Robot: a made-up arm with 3 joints. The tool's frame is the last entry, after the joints.
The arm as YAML. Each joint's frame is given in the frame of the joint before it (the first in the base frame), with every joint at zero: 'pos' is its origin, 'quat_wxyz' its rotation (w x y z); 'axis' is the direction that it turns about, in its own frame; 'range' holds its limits. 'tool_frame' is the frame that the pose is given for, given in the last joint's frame.
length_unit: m
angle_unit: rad
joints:
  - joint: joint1
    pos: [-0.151, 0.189, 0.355]
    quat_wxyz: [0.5, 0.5, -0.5, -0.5]
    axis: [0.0, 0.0, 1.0]
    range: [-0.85, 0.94]
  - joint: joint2
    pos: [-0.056, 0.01, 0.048]
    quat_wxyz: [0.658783, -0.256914, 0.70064, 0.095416]
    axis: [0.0, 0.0, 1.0]
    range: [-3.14, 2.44]
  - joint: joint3
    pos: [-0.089, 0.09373, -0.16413]
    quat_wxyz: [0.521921, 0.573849, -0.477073, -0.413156]
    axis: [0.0, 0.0, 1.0]
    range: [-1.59, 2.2]
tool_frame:
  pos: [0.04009, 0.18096, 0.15]
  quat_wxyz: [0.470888, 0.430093, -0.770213, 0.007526]
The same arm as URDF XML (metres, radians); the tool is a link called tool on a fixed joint. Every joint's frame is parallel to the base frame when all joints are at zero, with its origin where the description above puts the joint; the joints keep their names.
<robot name="arm">
<joint name="tool_fixed" type="fixed"><parent link="link3"/><child link="tool"/><origin xyz="-0.15 -0.177 0.055" rpy="1.134 0.164 2.4065"/></joint>
<joint name="joint3" type="revolute"><parent link="link2"/><child link="link3"/><origin xyz="-0.086 0.189 0.023"/><axis xyz="-1 0 0"/><limit lower="-1.59" upper="2.2"/></joint>
<joint name="joint2" type="revolute"><parent link="link1"/><child link="link2"/><origin xyz="-0.048 0.056 0.01"/><axis xyz="0.113801 -0.874111 0.472206"/><limit lower="-3.14" upper="2.44"/></joint>
<joint name="joint1" type="revolute"><parent link="base"/><child link="link1"/><origin xyz="-0.151 0.189 0.355"/><axis xyz="-1 0 0"/><limit lower="-0.85" upper="0.94"/></joint>
<link name="base"/>
<link name="link1"/>
<link name="link2"/>
<link name="link3"/>
<link name="tool"/>
</robot>

